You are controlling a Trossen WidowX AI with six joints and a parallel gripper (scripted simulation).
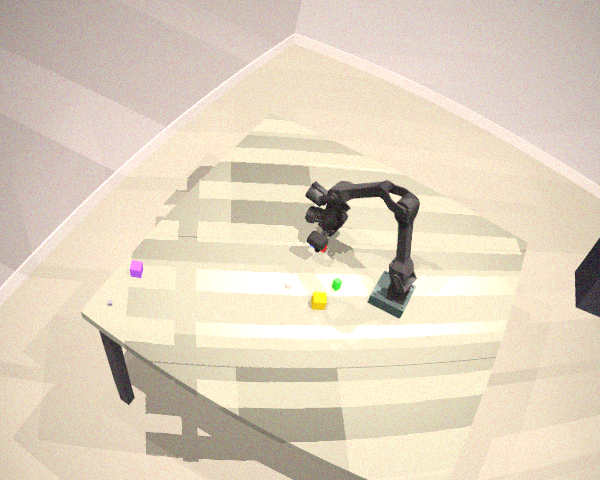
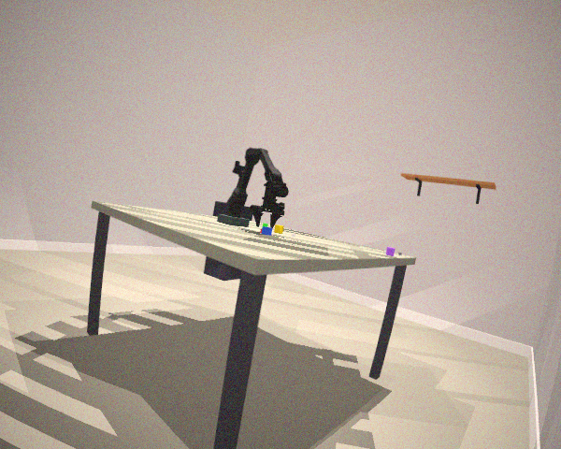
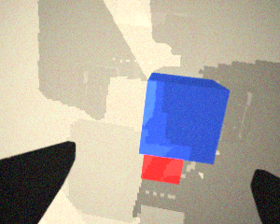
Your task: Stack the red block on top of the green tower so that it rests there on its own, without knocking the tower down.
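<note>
Right now the red block is 20 mm below my gripper tip. Also, from my gripper tip: yellow block 230 mm to the left, 60 mm behind, 10 mm below; blue block 20 mm ahead, 10 mm to the right, 10 mm below; purple block 530 mm ahead, 390 mm to the left, 10 mm below.
</note>
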